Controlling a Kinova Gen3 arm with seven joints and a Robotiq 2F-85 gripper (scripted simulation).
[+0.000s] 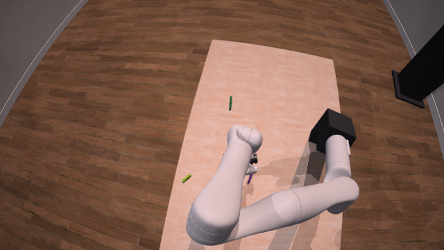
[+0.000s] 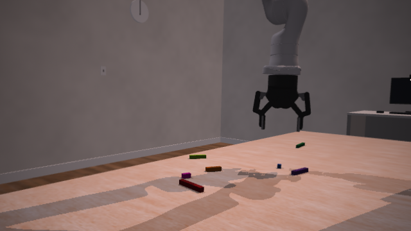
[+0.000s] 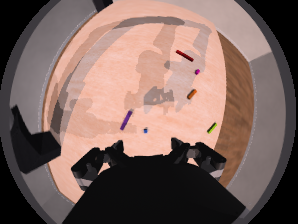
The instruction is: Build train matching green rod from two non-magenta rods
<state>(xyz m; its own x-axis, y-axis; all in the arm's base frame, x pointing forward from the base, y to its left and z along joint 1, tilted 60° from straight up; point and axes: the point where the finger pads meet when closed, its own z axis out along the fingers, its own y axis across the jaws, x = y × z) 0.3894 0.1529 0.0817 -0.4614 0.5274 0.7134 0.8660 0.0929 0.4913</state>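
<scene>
My hand is 10 mm short of the red rod, 300 mm to the right of it and 100 mm above it. The rest, counted from my hand: orange rod: 80 mm ahead, 170 mm to the left, 100 mm below; then blue rod: 100 mm below; then purple rod: 70 mm behind, 100 mm below.
</scene>
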